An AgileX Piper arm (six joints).
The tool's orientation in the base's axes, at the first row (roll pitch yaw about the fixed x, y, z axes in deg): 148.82, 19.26, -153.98
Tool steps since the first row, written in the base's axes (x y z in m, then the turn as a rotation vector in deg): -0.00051, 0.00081, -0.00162, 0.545, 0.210, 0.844; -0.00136, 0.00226, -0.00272, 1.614, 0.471, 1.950; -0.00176, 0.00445, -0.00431, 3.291, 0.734, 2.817; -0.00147, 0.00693, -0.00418, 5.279, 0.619, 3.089; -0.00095, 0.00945, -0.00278, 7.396, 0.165, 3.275
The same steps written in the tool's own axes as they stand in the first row. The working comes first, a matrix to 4 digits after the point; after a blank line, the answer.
The tool's axes in the first row as the columns of a matrix, in the base's axes (used below as rounded here):
-0.8483, -0.5288, 0.0265
-0.4141, 0.6939, 0.5891
-0.3299, 0.4888, -0.8077

0.00063, 0.00004, 0.00177, -0.828, 0.270, -0.544; 0.00112, 0.00096, 0.00349, -2.208, 0.427, -1.255; 0.00107, 0.00191, 0.00606, -4.025, 0.146, -1.756; -0.00024, 0.00354, 0.00742, -5.754, -0.852, -1.990; -0.00219, 0.00570, 0.00779, -7.423, -2.196, -2.352
